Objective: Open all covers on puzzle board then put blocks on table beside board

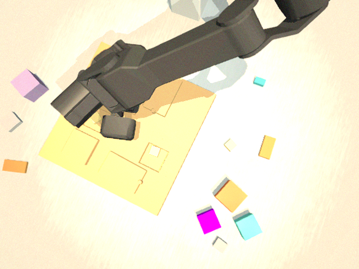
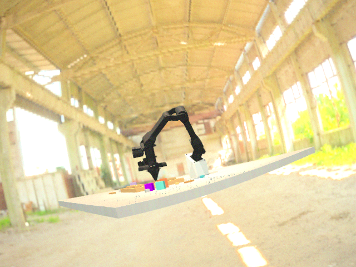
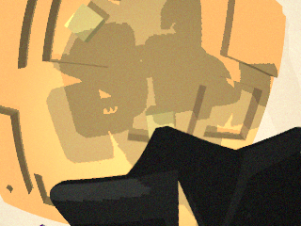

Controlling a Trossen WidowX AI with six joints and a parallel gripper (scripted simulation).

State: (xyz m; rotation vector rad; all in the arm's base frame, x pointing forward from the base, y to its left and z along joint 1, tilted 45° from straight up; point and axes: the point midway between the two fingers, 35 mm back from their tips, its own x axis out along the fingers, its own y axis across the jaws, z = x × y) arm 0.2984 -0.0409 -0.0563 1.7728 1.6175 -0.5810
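Right now the yellow puzzle board is 40 mm ahead of my gripper tip, 20 mm to the right of it and 10 mm below it. The rest, counted from my gripper tip: orange cube (150 mm ahead, 250 mm to the left, 10 mm below); lilac block (10 mm ahead, 240 mm to the right, 10 mm below); cyan piece (120 mm behind, 260 mm to the left, 30 mm below).
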